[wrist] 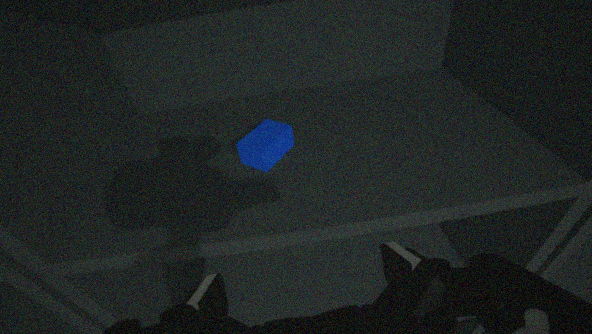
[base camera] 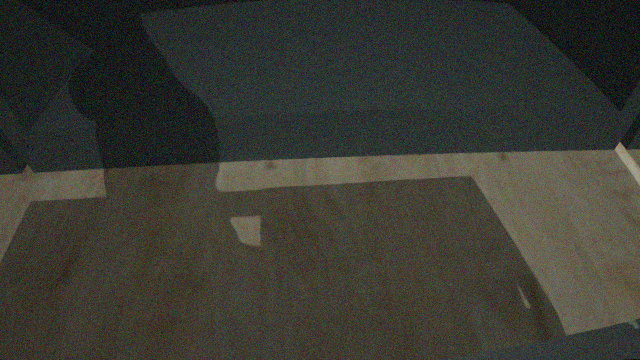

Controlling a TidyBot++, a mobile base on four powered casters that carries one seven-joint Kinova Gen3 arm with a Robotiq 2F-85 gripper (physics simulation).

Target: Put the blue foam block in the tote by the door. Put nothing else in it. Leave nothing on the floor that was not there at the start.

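Frame: origin at the arm's base, x ahead, y left, z up, level; centimetres.
Seen in the pictures: gripper, fingertip midpoint: (wrist: 304,276).
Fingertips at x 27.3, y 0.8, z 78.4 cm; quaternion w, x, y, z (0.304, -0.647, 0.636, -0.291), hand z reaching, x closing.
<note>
A point is followed by its place in that frame.
The blue foam block (wrist: 266,145) {x 60.3, y 4.2, z 63.9 cm} lies in the upper middle of the wrist view, on a dark grey surface with a grey wall behind it and another to the right. A pale grey strip crosses in front of that surface. My gripper (wrist: 304,276) {x 27.3, y 0.8, z 78.4 cm} is open, with its two fingertips wide apart at the bottom of the wrist view. The block is beyond the fingertips and apart from them. The picture is too dark to tell whether the grey surface belongs to the tote. The block and my gripper do not show in the base camera view.
In the base camera view a large slate-grey structure (base camera: 350,75) {x 52.4, y -5.4, z -32.0 cm} stands across the top, over the pale wooden floor (base camera: 575,225) {x 30.6, y -31.9, z -39.7 cm}. A broad shadow lies on both. A light strip (base camera: 631,162) runs along the right edge. A grey-blue edge shows at the bottom right.
</note>
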